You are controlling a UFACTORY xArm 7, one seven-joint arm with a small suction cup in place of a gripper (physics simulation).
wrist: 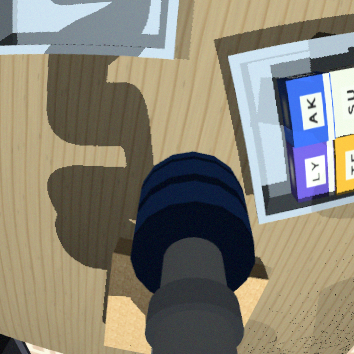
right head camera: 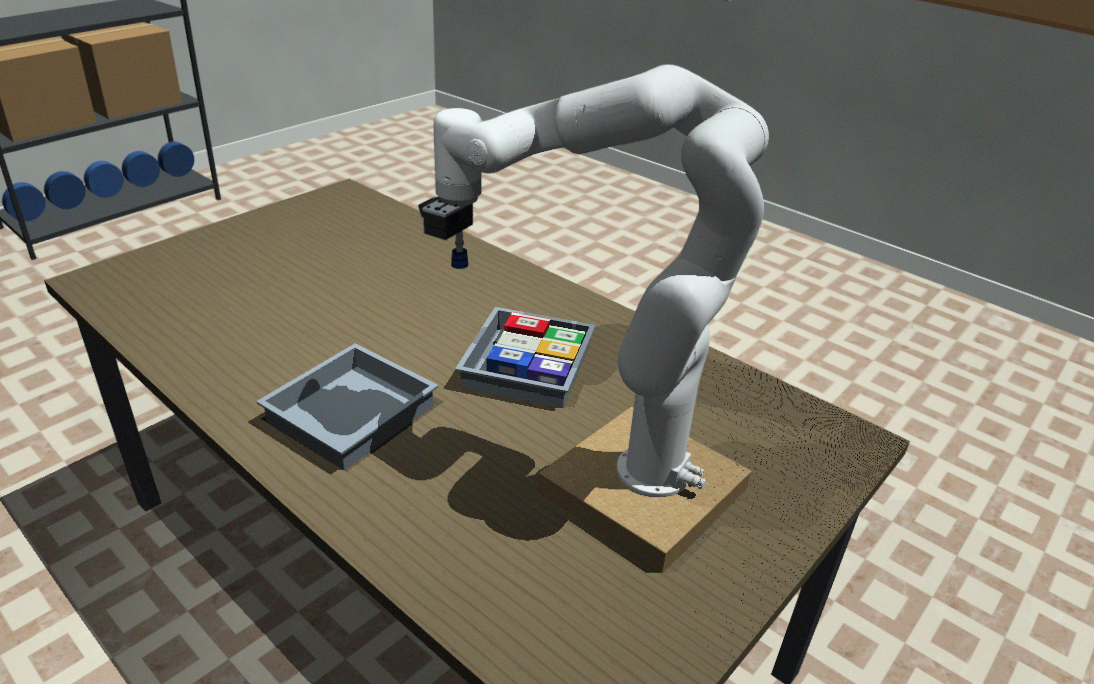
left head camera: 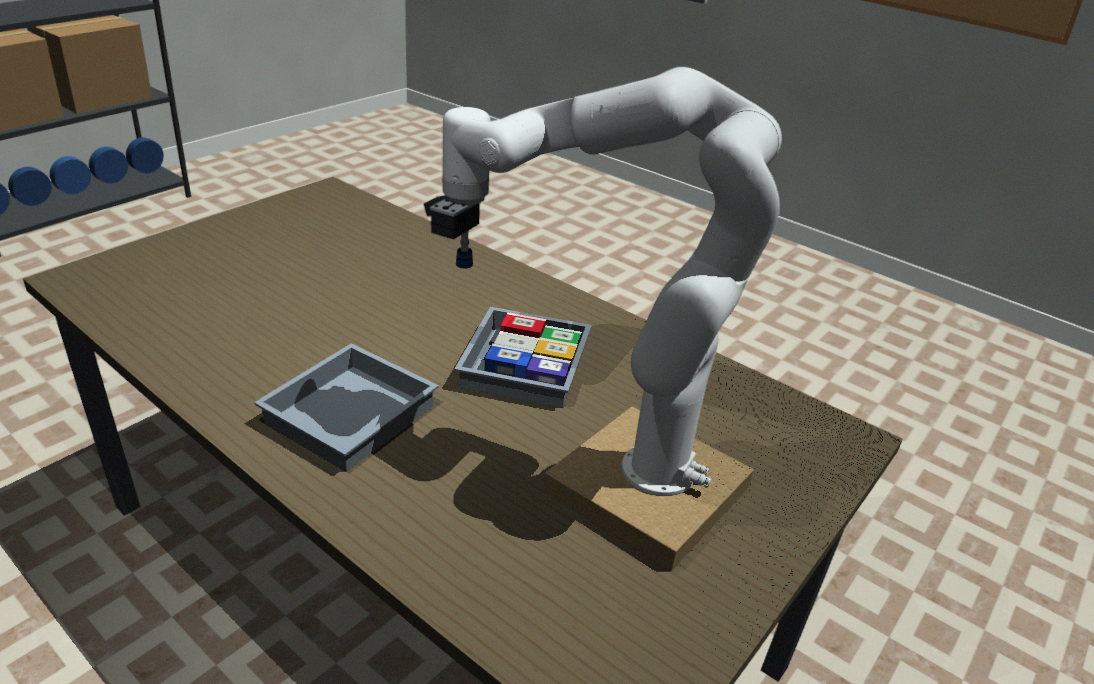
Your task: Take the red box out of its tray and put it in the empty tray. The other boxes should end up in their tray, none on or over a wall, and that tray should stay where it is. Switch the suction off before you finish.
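Where they show: hand, its tool point: [wrist: 190, 200] [right head camera: 459, 265] [left head camera: 464, 264]; arm's base, origin of its link: [right head camera: 653, 471] [left head camera: 658, 470].
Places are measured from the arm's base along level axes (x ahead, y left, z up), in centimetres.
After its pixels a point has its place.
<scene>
The red box [left head camera: 522, 324] {x 41.8, y -25.6, z 0.9 cm} [right head camera: 526, 324] {x 41.7, y -25.7, z 0.9 cm} lies in the far corner of its tray [left head camera: 512, 388] {x 33.8, y -8.3, z -1.9 cm} [right head camera: 512, 388] {x 33.9, y -8.3, z -1.9 cm} [wrist: 248, 142] {x 34.6, y -7.7, z 0.7 cm}, beside the green [left head camera: 562, 334] {x 33.9, y -29.2, z -0.6 cm} [right head camera: 565, 334] {x 34.0, y -29.1, z -0.6 cm} and white [left head camera: 513, 342] {x 40.8, y -20.4, z -0.5 cm} [right head camera: 517, 341] {x 40.8, y -20.8, z -0.4 cm} boxes. The yellow [left head camera: 556, 348] {x 32.2, y -23.3, z -0.3 cm} [right head camera: 558, 348] {x 32.3, y -23.2, z -0.3 cm}, blue [left head camera: 508, 357] {x 38.5, y -14.5, z 0.0 cm} [right head camera: 509, 357] {x 38.6, y -14.4, z 0.1 cm} [wrist: 295, 105] {x 39.4, y -13.3, z 0.0 cm} and purple [left head camera: 548, 367] {x 30.6, y -17.0, z -0.7 cm} [right head camera: 550, 367] {x 30.5, y -17.1, z -0.7 cm} [wrist: 300, 170] {x 30.7, y -15.7, z -0.7 cm} boxes lie there too, inside the walls. The red box does not show in the wrist view. The empty tray [left head camera: 302, 439] {x 57.3, y 24.6, z -2.6 cm} [right head camera: 302, 437] {x 57.3, y 24.6, z -2.5 cm} [wrist: 162, 52] {x 44.9, y 2.9, z 0.7 cm} stands apart, to the left. My suction cup [left head camera: 463, 259] [right head camera: 459, 259] hangs high above the table with nothing on it.
The arm stands on a wooden base block [left head camera: 597, 451] {x 11.0, y 1.1, z -0.1 cm} [right head camera: 588, 451] {x 11.7, y 1.5, z -0.1 cm} [wrist: 120, 320] {x -0.4, y 11.1, z 0.2 cm}, right of the trays. The arm's shadow falls across the table and into the empty tray. A shelf unit with cartons and blue discs stands beyond the table at the back left.
</scene>
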